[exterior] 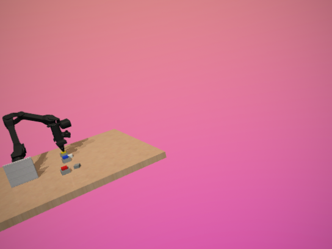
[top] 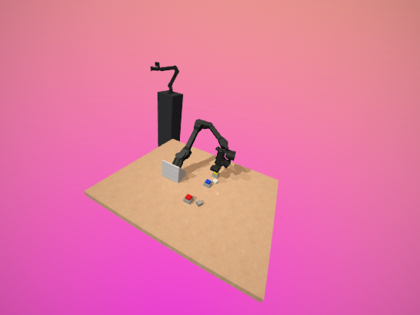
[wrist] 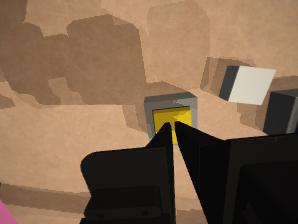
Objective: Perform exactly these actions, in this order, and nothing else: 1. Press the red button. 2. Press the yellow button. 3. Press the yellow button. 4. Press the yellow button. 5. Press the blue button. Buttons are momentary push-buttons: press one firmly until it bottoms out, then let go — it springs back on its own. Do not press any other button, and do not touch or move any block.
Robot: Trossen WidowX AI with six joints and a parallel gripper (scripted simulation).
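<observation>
The yellow button lies 10 mm below my gripper tip. Round my gripper tip: blue button (10 mm behind, 130 mm to the right); white block (20 mm ahead, 70 mm to the right, 20 mm below); grey block (20 mm ahead, 320 mm to the right, 20 mm below).
</observation>
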